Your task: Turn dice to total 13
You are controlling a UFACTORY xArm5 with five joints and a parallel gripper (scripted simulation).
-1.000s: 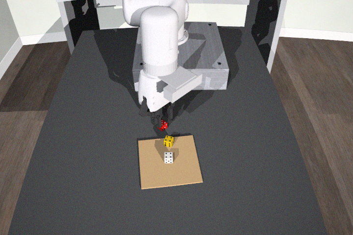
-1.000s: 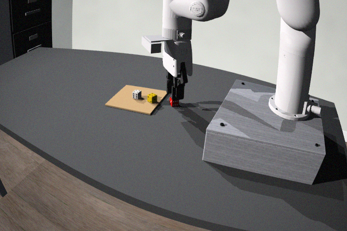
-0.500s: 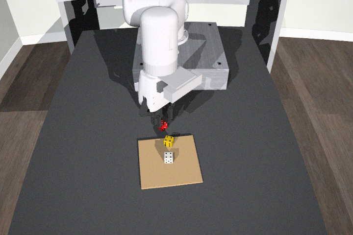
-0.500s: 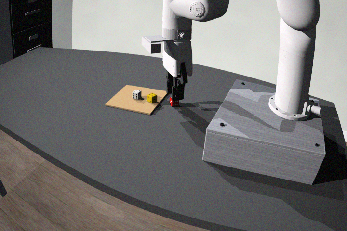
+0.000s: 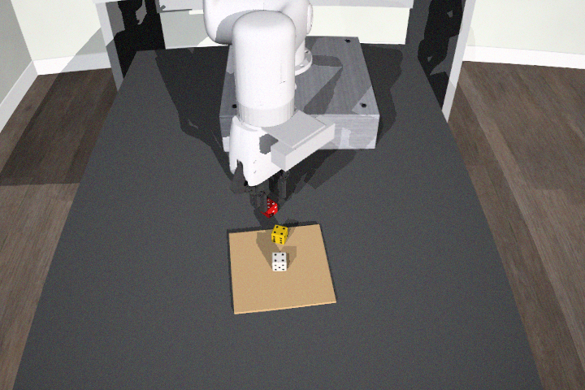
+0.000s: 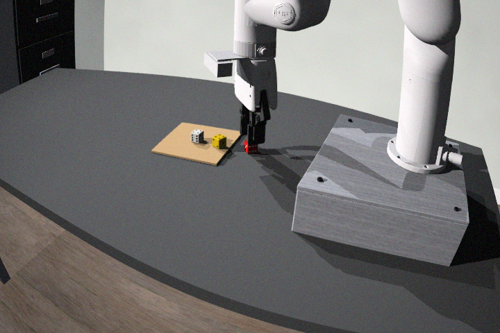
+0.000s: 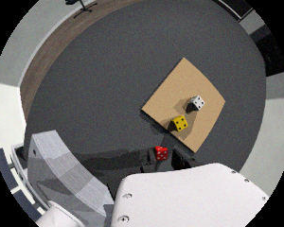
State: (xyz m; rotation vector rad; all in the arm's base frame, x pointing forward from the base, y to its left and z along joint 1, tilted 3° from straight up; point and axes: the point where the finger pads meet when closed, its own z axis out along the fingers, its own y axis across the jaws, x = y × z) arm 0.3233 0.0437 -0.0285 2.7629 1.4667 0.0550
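The red die lies 4 cm below my hand. Round my hand: yellow die (5 cm ahead, 3 cm to the left, 3 cm below); tan mat (10 cm ahead, 4 cm to the left, 4 cm below); white die (10 cm ahead, 4 cm to the left, 3 cm below).
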